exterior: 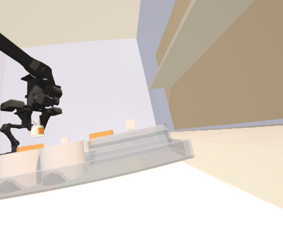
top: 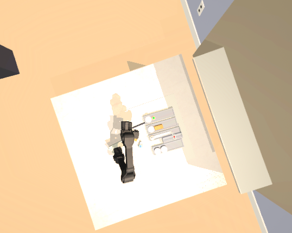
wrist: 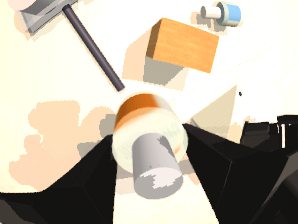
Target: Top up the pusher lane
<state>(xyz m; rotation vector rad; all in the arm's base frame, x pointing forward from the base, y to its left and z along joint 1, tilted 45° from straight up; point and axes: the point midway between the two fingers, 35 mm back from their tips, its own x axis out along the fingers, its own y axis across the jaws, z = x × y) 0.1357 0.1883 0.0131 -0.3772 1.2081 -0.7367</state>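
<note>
Right now my gripper tip is 90 mm above the orange box, 60 mm to the left of it and 30 mm short of it. Round my gripper tip: thin black rod 120 mm below, 80 mm ahead, 30 mm to the left.
</note>
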